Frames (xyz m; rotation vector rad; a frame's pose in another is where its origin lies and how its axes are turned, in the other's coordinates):
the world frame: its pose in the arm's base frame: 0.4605 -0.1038 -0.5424 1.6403 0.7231 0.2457
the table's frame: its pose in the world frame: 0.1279 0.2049 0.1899 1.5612 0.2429 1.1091
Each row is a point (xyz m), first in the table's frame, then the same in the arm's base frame.
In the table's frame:
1: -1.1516 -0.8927 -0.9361
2: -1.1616 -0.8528 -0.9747
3: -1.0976 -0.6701 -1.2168
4: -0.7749 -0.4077 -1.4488
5: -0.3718 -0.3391 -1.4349
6: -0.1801 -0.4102 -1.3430
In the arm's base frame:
1: -0.7517 0.4206 0.2411
2: -0.7753 0.3707 0.2527
3: -0.8118 0.1027 0.4042
4: -0.6065 -0.2687 0.6203
5: -0.2330 -0.3798 0.7448
6: -0.0238 -0.3051 0.7756

